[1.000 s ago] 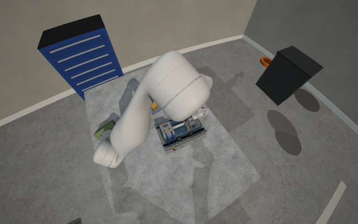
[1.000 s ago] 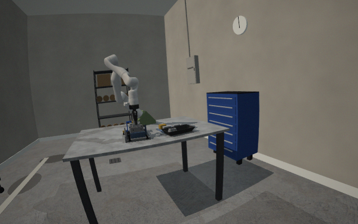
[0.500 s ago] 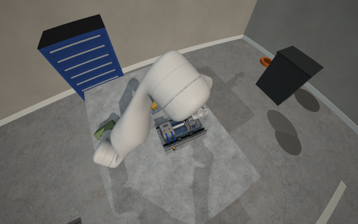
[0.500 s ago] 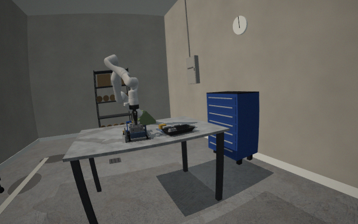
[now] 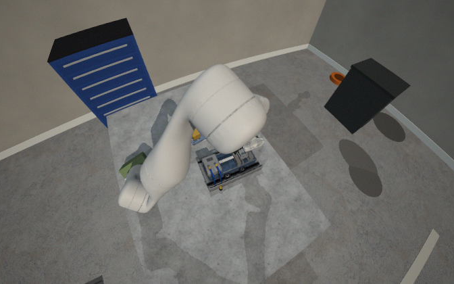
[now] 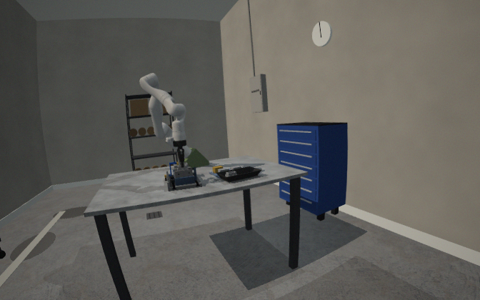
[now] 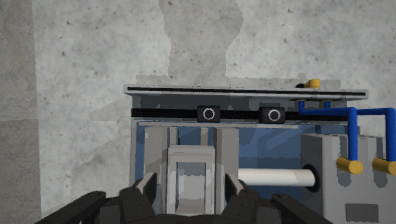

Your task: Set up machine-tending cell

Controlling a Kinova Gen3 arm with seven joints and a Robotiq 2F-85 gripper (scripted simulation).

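Right now my hand is 8 cm past the white rod, 4 cm above it and 2 cm to the right of it. Round my hand: brass blank 28 cm to the left, 11 cm behind, 9 cm below; then vise 8 cm below, 6 cm behind, 2 cm to the left.
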